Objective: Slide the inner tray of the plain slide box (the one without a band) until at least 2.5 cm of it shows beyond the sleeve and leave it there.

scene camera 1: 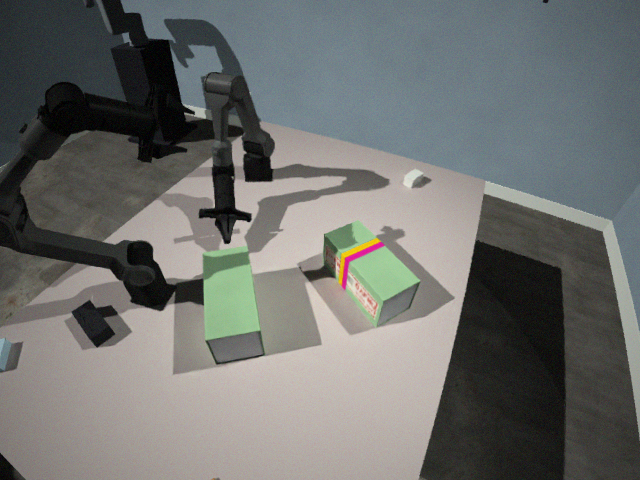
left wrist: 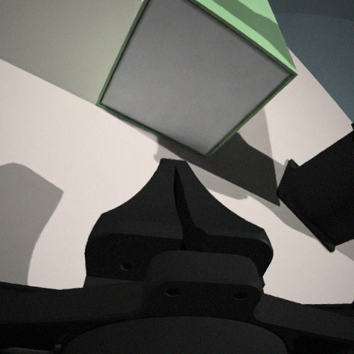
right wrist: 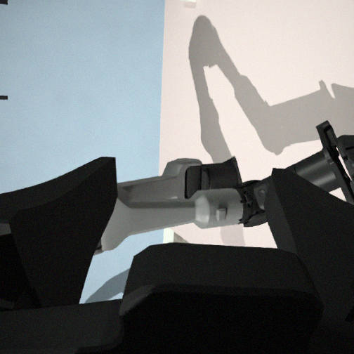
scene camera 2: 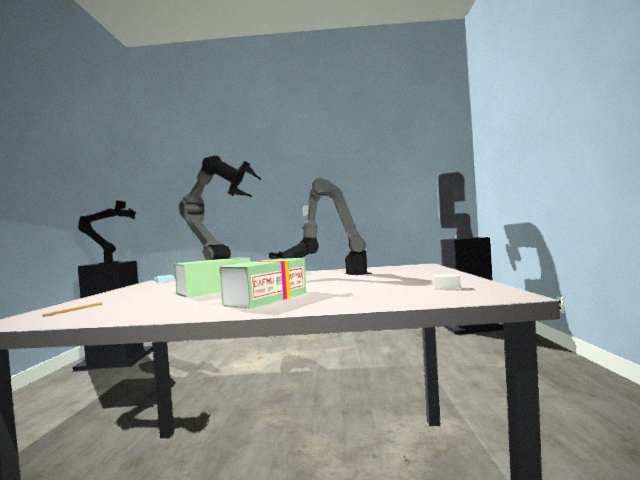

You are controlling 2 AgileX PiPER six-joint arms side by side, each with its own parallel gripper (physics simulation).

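Observation:
The plain slide box (scene camera 1: 231,294) (scene camera 2: 206,277) has a green sleeve without a band and lies flat on the table. The grey end of its inner tray (scene camera 1: 238,347) (scene camera 2: 179,279) (left wrist: 192,75) looks flush with the sleeve at both ends seen. My left gripper (scene camera 1: 226,240) (scene camera 2: 272,255) (left wrist: 171,175) is shut and empty, a short way off the box's upper end in scene camera 1. My right gripper (scene camera 1: 190,131) (scene camera 2: 256,186) is open and empty, raised high away from the boxes. The underside of the box is hidden.
A green box with a yellow and magenta band (scene camera 1: 387,273) (scene camera 2: 266,284) lies beside the plain one. The right arm's base (scene camera 1: 150,291) (left wrist: 320,190) stands near the plain box. A black block (scene camera 1: 93,322), a white block (scene camera 1: 413,178) (scene camera 2: 446,282) and an orange stick (scene camera 2: 72,309) lie farther off.

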